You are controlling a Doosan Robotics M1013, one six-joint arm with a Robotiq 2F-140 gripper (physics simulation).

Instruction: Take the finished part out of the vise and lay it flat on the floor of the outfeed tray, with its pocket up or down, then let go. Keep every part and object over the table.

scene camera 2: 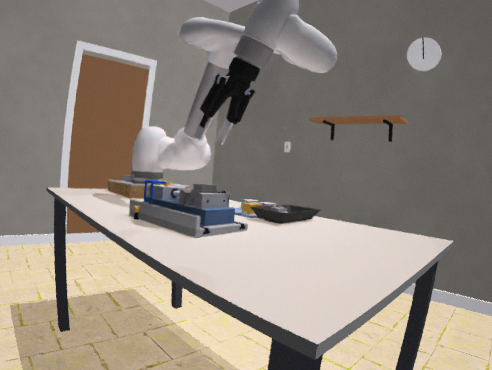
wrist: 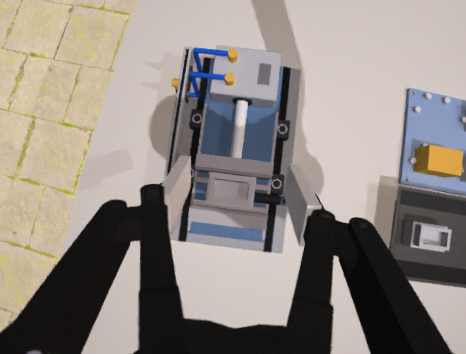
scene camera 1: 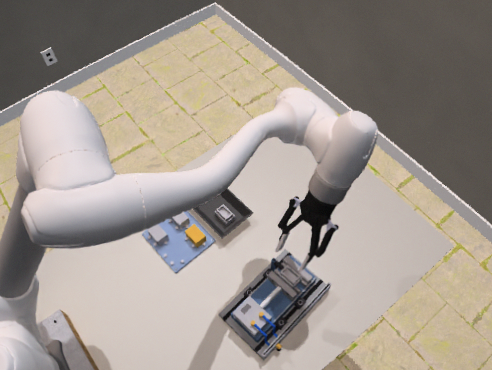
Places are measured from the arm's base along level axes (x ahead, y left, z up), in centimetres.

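Pixels of known places: gripper, between the fingertips: (scene camera 2: 208, 140) (wrist: 238, 176) (scene camera 1: 290, 259).
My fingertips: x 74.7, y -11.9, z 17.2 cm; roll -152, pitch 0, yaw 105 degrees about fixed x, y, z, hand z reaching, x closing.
Note:
Ahead of a thing's pixels: the offset from my fingertips to its middle. "spot": to the spot under its first point.
The finished part @(dx +0.8, dy -0.4, dz -13.5 cm) (scene camera 1: 291, 274) (wrist: 231, 191), a small grey block with its rectangular pocket up, sits between the jaws of the vise @(dx -5.5, dy -2.3, dz -18.3 cm) (scene camera 1: 250, 315) (scene camera 2: 217, 216) (wrist: 212, 137). The vise has a blue bed, a white rod and a grey housing with blue tubes. My gripper (scene camera 1: 291, 259) (scene camera 2: 212, 140) (wrist: 238, 176) is open and empty. It hangs well above the jaw end of the vise, and in the wrist view its fingers show on either side of the part. The dark outfeed tray (scene camera 1: 207, 212) (scene camera 2: 280, 216) (wrist: 420, 270) holds another pocketed part @(dx -3.0, dy +31.4, dz -20.3 cm) (scene camera 1: 224, 213) (wrist: 431, 236), pocket up.
A blue board @(spot: dx -23.6, dy +29.2, dz -22.4 cm) (scene camera 1: 175, 252) (wrist: 435, 125) lies beside the tray, with a yellow block @(dx -15.2, dy +29.9, dz -20.6 cm) (scene camera 1: 195, 235) (scene camera 2: 251, 208) (wrist: 440, 161) and grey blocks on it. A black clamp piece @(spot: dx +0.3, dy +4.4, dz -13.6 cm) (wrist: 267, 199) lies beside the part in the vise. The rail and blue tubes @(spot: dx -12.2, dy -7.8, dz -12.2 cm) (wrist: 210, 75) line one vise side.

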